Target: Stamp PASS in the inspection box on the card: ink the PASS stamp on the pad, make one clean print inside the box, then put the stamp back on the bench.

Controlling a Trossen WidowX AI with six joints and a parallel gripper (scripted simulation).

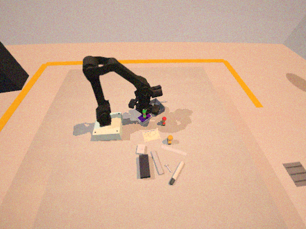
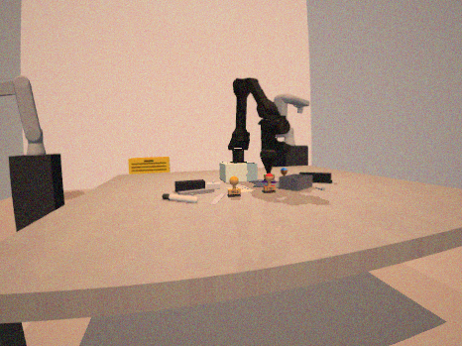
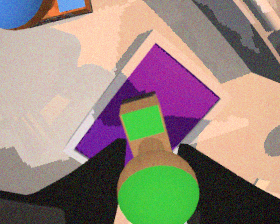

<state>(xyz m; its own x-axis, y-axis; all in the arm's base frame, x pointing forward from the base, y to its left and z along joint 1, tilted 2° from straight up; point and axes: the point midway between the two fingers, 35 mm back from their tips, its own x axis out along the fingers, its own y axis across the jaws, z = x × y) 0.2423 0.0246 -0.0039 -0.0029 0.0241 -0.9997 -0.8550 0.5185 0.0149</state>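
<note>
Right now the purple ink pad is 40 mm below my gripper tip. The rest, counted from my gripper tip: green-knobbed stamp (right at my gripper tip); grey tray (90 mm ahead, 60 mm to the left, 30 mm below); blue-knobbed stamp (20 mm behind, 80 mm to the left, 20 mm below).
</note>
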